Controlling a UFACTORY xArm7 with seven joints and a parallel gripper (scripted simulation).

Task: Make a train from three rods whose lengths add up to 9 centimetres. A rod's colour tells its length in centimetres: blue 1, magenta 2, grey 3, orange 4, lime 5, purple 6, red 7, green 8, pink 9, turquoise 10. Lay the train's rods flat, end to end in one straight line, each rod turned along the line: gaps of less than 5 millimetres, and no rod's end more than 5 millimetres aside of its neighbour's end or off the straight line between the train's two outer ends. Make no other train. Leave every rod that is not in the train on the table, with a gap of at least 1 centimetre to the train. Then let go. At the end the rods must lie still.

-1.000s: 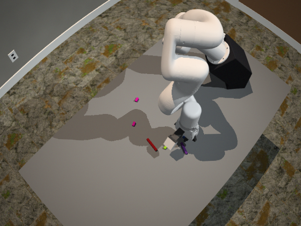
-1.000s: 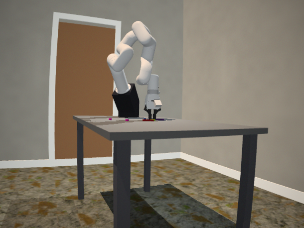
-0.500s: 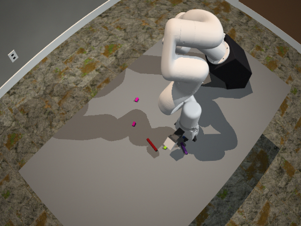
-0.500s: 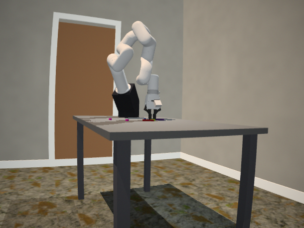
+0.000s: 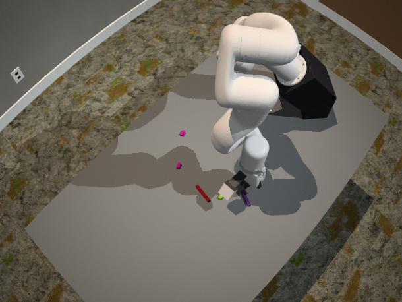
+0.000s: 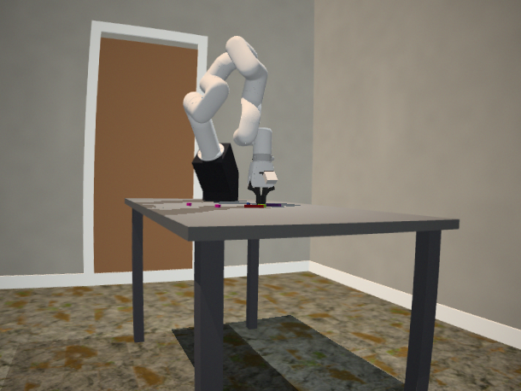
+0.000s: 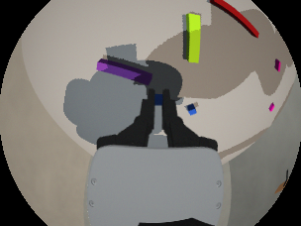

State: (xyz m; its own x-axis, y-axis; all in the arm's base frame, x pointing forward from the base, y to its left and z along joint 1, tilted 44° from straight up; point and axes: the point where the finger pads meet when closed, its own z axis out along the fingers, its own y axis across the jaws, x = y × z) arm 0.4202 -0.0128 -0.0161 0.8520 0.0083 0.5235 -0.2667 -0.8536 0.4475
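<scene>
My gripper is now 20 mm above the blue rod. Also, from my hand: lime rod 70 mm ahead, 50 mm to the right, 20 mm below; then purple rod 50 mm ahead, 20 mm to the left, 20 mm below; then red rod 120 mm to the right, 100 mm ahead, 20 mm below.
</scene>
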